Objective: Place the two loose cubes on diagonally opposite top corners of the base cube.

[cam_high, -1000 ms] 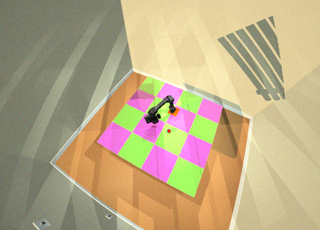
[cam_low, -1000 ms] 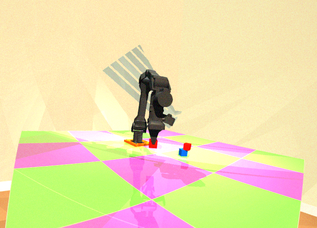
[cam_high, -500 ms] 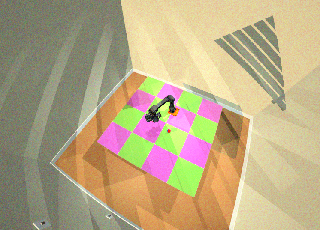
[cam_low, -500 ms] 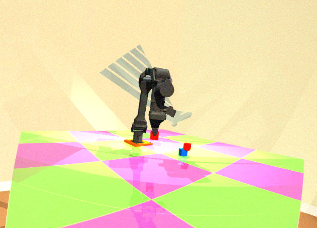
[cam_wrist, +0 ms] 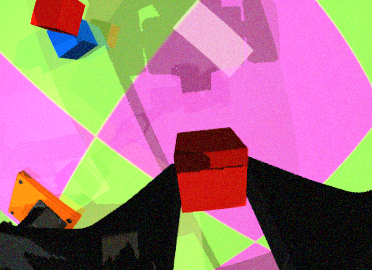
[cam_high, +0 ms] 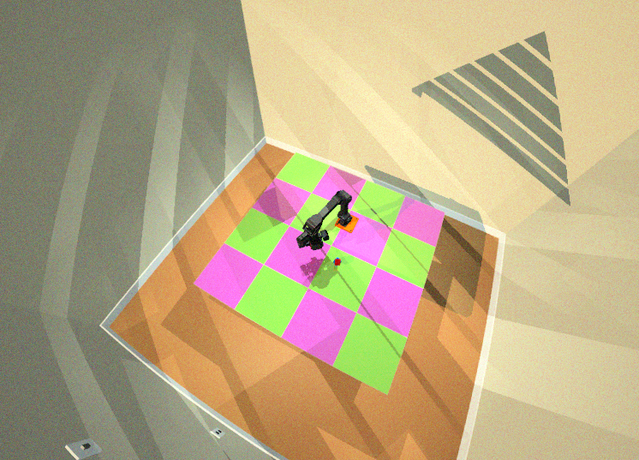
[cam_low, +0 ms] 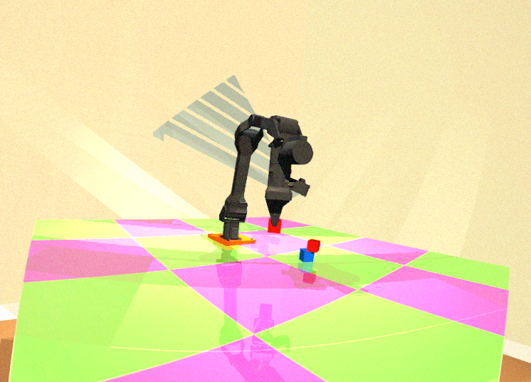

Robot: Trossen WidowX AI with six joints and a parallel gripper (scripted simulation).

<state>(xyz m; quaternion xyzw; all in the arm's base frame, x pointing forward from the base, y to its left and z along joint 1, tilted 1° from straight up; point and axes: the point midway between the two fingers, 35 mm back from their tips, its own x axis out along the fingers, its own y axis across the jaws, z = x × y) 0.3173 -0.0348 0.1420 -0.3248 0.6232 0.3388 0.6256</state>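
Now: the red cube 3 cm behind my gripper tip, 17 cm to the left of it and 7 cm below it. Also, from my gripper tip: blue base cube 4 cm behind, 16 cm to the left, 11 cm below.
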